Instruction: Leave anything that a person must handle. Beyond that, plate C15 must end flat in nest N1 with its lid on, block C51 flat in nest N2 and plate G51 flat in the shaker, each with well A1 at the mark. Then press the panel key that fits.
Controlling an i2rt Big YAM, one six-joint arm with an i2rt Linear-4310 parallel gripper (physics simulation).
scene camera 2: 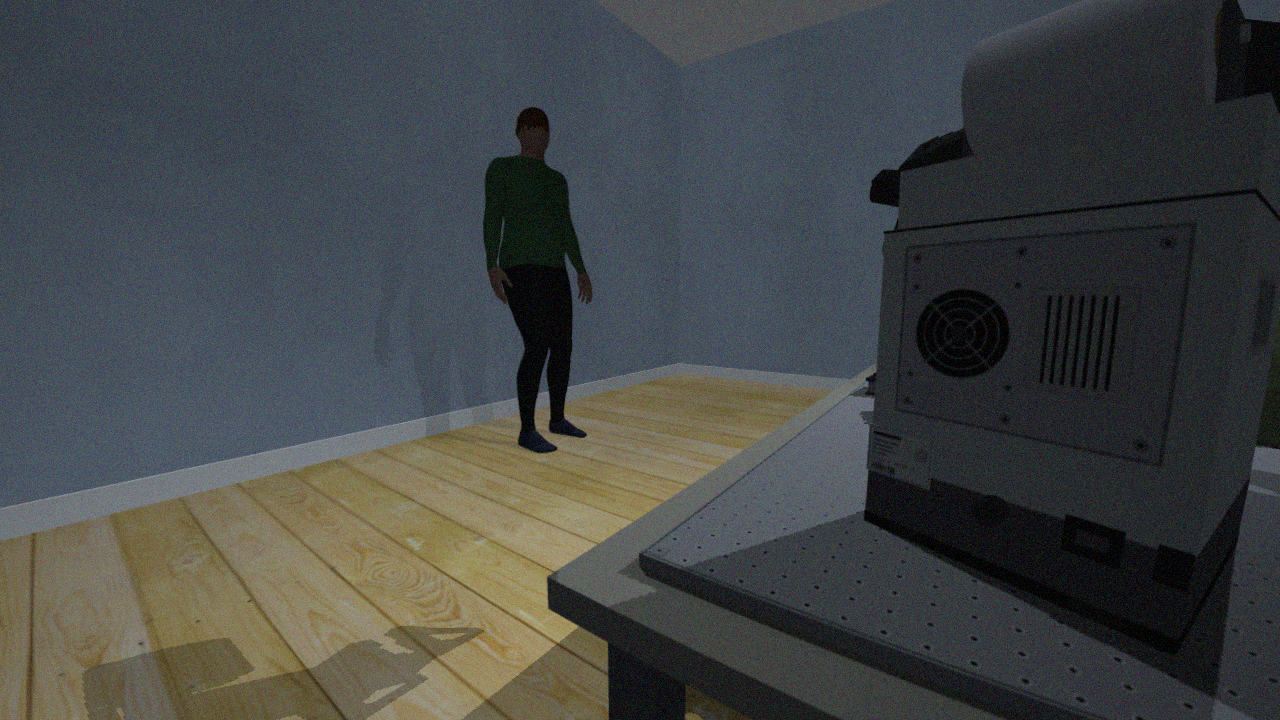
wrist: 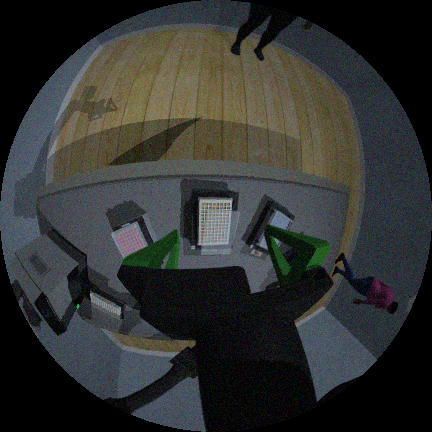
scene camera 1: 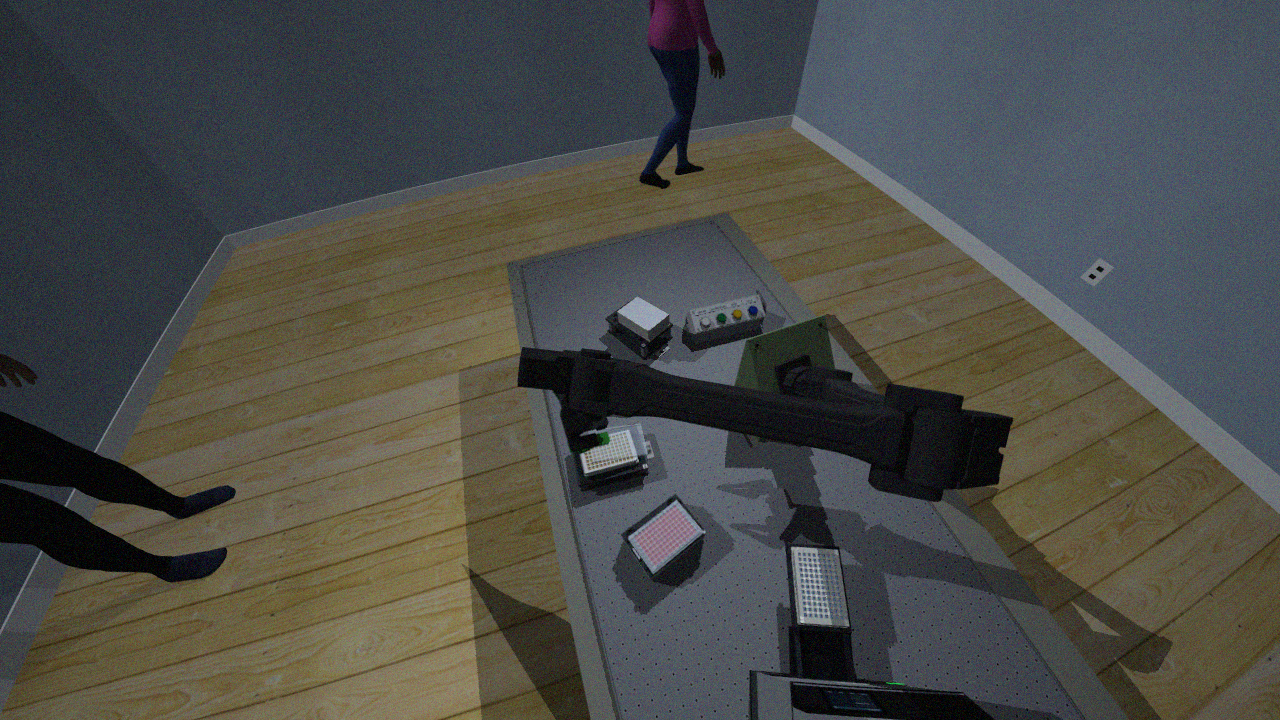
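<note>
My gripper (wrist: 222, 231) is open and empty, above a plate with yellowish wells (scene camera 1: 608, 453) (wrist: 215, 221). This plate sits raised on a dark holder, with a clear piece (wrist: 236, 231) beside it. A plate with pink wells (scene camera 1: 665, 535) (wrist: 130, 240) sits turned on another holder. A pale blue plate (wrist: 281, 223) lies on a holder partly behind a green finger; the arm hides it in scene camera 1. A white block (scene camera 1: 642, 317) tops a dark holder. A white well plate (scene camera 1: 818, 586) (wrist: 106, 304) lies on a dark support by the large machine. The key panel (scene camera 1: 725, 315) has white, green, yellow and blue keys. Labels are unreadable.
The large grey machine (scene camera 1: 774, 698) (scene camera 2: 1029, 259) (wrist: 42, 262) stands at one table end. A green board (scene camera 1: 760, 367) stands by the arm base. A person in pink (scene camera 1: 675, 26) (wrist: 382, 292) stands past the table; another in green (scene camera 2: 529, 214) stands off its long side.
</note>
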